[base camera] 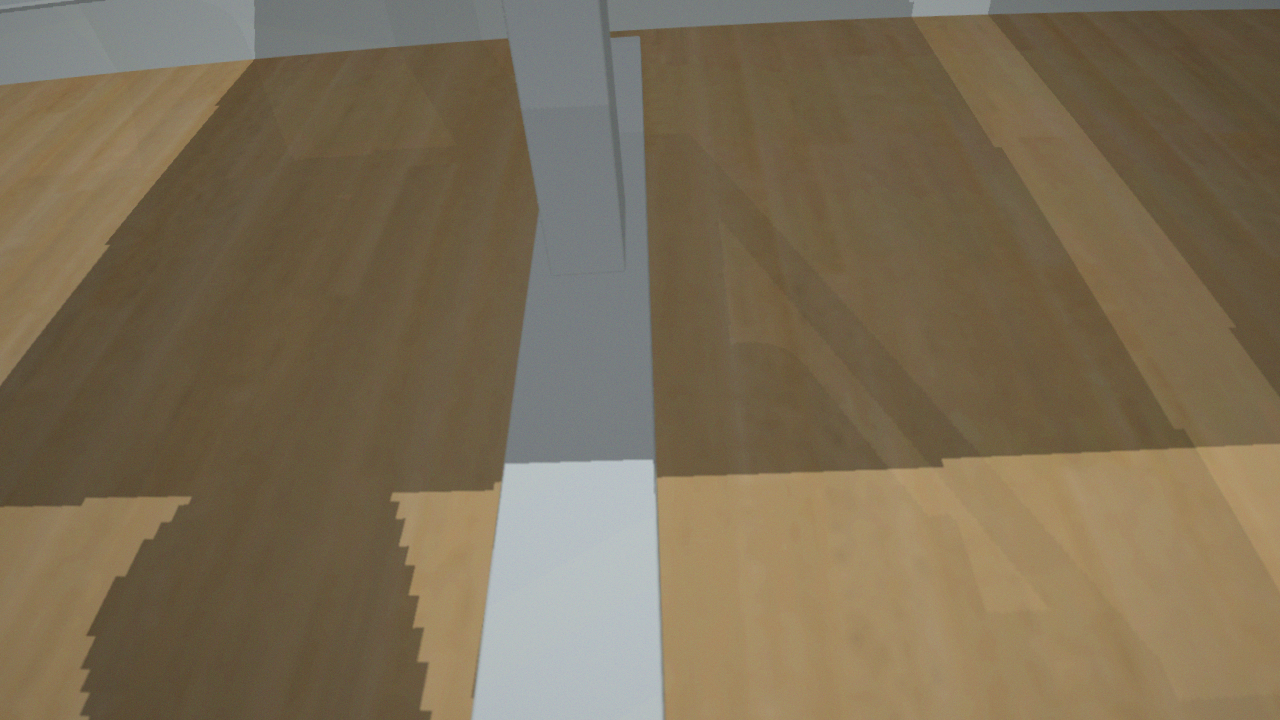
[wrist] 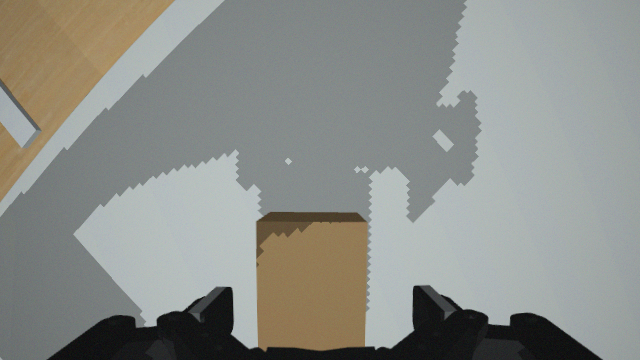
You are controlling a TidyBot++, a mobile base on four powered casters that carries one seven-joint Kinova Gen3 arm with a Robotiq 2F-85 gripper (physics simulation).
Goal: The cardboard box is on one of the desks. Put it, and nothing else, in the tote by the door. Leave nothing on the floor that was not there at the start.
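Places are measured from the arm's base along level axes (x left, y back, z up), in metres.
Pixels of known places: gripper, fingertip midpoint: (wrist: 322, 307).
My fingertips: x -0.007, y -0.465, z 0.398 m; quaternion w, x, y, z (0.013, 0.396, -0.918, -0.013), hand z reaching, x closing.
Observation:
For each thing: its top centre in the pictures, then the offset to it from my fingertips. "spot": a spot on its surface instead. Level surfaces: height alone.
- cardboard box, middle of its top: (wrist: 311, 303) dz -0.024, dx -0.001, dy +0.009 m
- white desk top, its level: dz -0.074 m
- grey desk leg, surface spot: (base camera: 572, 161) spot: dz -0.684, dx +0.076, dy -0.057 m
- wooden floor, its level: dz -0.794 m
The cardboard box (wrist: 312, 285) is on the white desk top (wrist: 540, 200) in the wrist view, at the bottom middle, with its long sides running up the view. My gripper (wrist: 322, 307) is open, seen from above, with one black finger to the left of the box and one to the right. There is a gap between the box and each finger. The near end of the box is hidden behind the gripper's body. The tote does not show in either view.
In the base camera view a grey desk leg (base camera: 572, 161) rises from a long white foot bar (base camera: 572, 582) on the wooden floor (base camera: 850, 582). A pale wall (base camera: 769, 10) runs behind. In the wrist view the desk's edge and the end of a white bar (wrist: 19, 117) are at the left.

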